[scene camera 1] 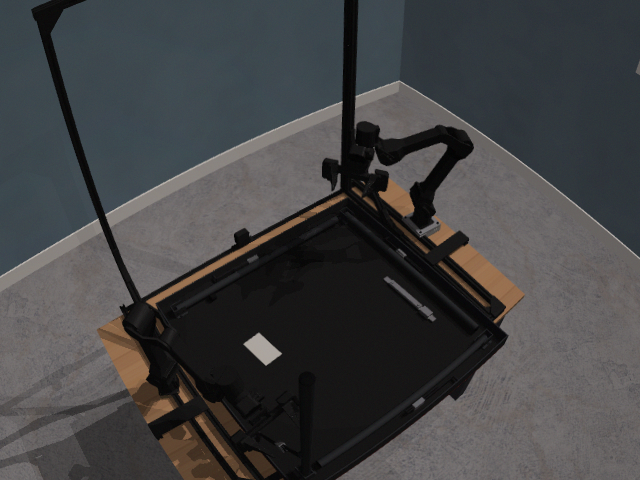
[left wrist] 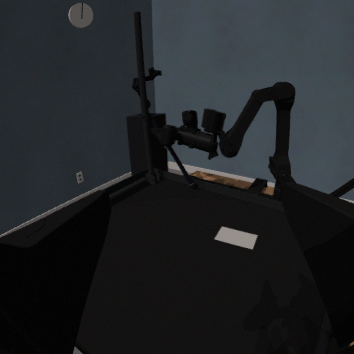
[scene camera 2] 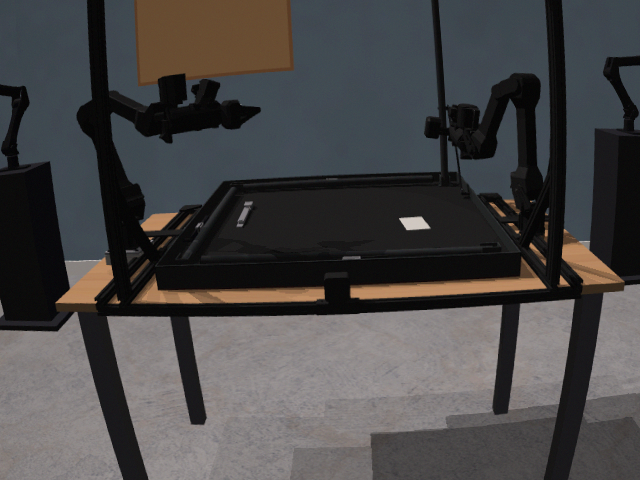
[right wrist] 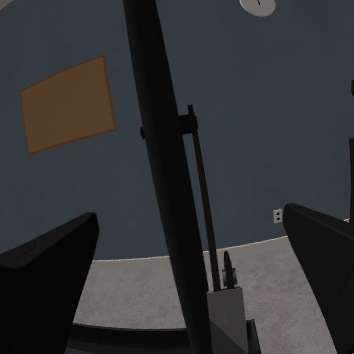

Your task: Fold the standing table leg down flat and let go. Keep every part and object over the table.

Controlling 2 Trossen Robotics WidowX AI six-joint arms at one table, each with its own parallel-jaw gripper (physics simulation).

Note:
I see my left gripper, my right gripper, a black table leg and a black tabletop.
My left gripper also shows in scene camera 1 and in the left wrist view. My right gripper also shows in the left wrist view.

